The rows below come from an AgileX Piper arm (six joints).
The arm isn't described. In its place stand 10 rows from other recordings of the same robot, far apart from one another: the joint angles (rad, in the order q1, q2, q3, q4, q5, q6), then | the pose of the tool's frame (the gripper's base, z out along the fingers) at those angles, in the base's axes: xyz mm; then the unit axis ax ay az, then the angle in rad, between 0 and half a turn.
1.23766, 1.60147, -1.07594, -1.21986, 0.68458, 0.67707 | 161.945 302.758 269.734 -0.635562 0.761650 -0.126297 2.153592
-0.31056, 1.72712, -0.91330, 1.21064, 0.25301, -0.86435 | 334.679 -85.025 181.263 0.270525 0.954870 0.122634 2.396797
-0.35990, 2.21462, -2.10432, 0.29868, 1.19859, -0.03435 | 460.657 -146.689 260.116 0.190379 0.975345 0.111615 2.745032
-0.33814, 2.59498, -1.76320, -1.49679, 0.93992, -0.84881 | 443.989 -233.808 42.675 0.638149 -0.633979 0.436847 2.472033
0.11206, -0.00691, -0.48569, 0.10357, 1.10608, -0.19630 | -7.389 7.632 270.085 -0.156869 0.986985 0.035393 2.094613
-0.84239, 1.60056, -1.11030, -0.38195, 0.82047, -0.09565 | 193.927 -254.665 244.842 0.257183 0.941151 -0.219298 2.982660
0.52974, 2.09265, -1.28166, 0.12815, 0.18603, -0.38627 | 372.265 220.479 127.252 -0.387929 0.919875 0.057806 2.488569
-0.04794, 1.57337, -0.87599, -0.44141, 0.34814, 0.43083 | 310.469 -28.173 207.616 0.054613 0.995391 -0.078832 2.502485
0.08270, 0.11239, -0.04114, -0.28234, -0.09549, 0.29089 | 64.099 7.739 228.804 -0.051132 0.996600 0.064611 1.466913
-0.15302, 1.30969, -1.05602, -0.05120, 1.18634, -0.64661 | 231.626 -40.091 297.193 -0.250549 0.965900 -0.065286 2.960185
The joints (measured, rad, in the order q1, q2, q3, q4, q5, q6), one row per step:
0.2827 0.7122 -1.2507 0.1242 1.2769 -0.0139
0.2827 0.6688 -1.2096 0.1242 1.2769 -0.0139
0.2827 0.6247 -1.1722 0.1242 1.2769 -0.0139
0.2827 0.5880 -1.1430 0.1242 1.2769 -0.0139
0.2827 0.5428 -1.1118 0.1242 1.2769 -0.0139
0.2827 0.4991 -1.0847 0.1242 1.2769 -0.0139
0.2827 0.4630 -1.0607 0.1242 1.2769 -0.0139
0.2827 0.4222 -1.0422 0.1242 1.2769 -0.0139
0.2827 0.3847 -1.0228 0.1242 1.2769 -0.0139
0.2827 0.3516 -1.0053 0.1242 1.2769 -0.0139
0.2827 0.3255 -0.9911 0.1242 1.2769 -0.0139
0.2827 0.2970 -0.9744 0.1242 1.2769 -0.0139
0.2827 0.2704 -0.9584 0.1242 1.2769 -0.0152
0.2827 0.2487 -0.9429 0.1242 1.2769 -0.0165
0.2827 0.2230 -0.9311 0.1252 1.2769 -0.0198
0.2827 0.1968 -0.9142 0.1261 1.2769 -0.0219
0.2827 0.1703 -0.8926 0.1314 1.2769 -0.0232
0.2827 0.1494 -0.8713 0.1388 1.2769 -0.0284
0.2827 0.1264 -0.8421 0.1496 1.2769 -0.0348
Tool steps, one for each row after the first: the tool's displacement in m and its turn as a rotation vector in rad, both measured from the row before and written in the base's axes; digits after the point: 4 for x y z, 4 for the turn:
-0.0090 -0.0026 -0.0078 0.0006 -0.0022 0.0000
-0.0092 -0.0027 -0.0072 0.0019 -0.0064 0.0000
-0.0076 -0.0022 -0.0058 0.0021 -0.0072 0.0000
-0.0095 -0.0028 -0.0062 0.0039 -0.0134 0.0000
-0.0092 -0.0027 -0.0056 0.0046 -0.0159 0.0000
-0.0072 -0.0021 -0.0053 0.0034 -0.0116 0.0000
-0.0089 -0.0026 -0.0041 0.0062 -0.0214 0.0000
-0.0076 -0.0022 -0.0046 0.0050 -0.0174 0.0000
-0.0064 -0.0019 -0.0044 0.0044 -0.0150 0.0000
-0.0049 -0.0014 -0.0037 0.0033 -0.0114 0.0000
-0.0050 -0.0015 -0.0044 0.0033 -0.0113 0.0000
-0.0045 -0.0013 -0.0043 0.0019 -0.0106 0.0006
-0.0032 -0.0009 -0.0042 0.0007 -0.0064 0.0006
-0.0046 -0.0012 -0.0035 0.0019 -0.0143 0.0022
-0.0038 -0.0010 -0.0048 0.0015 -0.0095 0.0016
-0.0032 -0.0004 -0.0060 0.0038 -0.0042 0.0044
-0.0018 0.0001 -0.0057 0.0006 -0.0001 0.0077
-0.0011 0.0006 -0.0077 0.0003 0.0056 0.0107

